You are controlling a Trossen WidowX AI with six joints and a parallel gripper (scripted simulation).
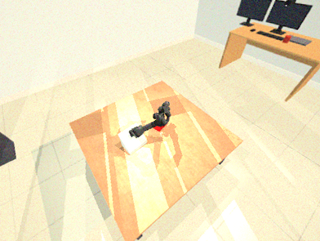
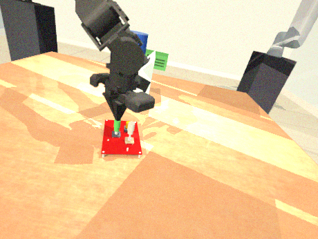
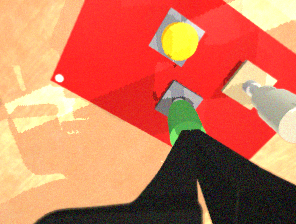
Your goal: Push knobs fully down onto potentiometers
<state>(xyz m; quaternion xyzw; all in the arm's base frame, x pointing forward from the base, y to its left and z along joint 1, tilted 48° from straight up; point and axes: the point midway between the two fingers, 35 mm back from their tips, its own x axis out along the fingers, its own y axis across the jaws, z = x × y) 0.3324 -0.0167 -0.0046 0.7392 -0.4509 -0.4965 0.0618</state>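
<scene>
Right now my gripper tip is 20 mm above the green knob. Also, from my gripper tip: cream knob 40 mm to the left, 20 mm ahead, 10 mm below.
</scene>
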